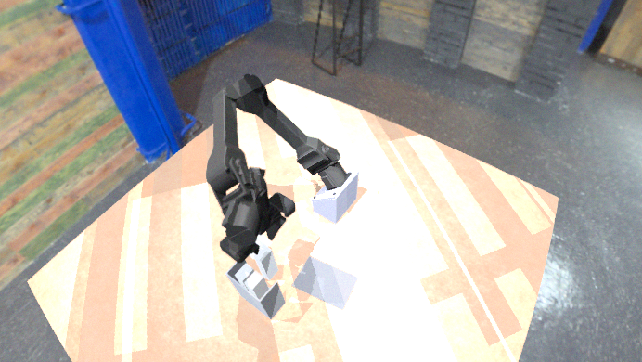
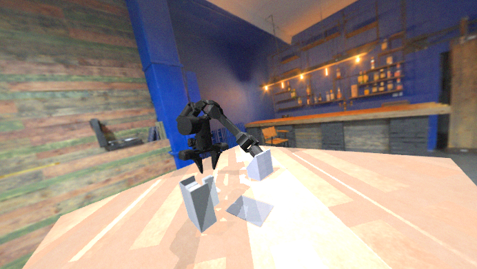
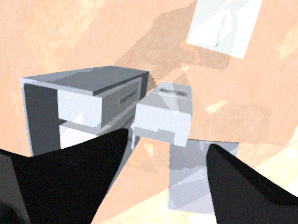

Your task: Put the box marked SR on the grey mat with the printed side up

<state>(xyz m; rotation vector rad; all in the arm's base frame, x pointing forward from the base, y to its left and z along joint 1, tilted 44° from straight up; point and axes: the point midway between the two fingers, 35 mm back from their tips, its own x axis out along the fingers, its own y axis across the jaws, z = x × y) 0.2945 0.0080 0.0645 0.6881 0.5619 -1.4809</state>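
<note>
Now: the SR box 10 mm ahead of my gripper tip, 10 mm to the right of it and 80 mm below it. The rest, counted from my gripper tip: grey mat 50 mm behind, 140 mm to the left, 140 mm below; flat white item 40 mm behind, 110 mm to the right, 140 mm below.
</note>
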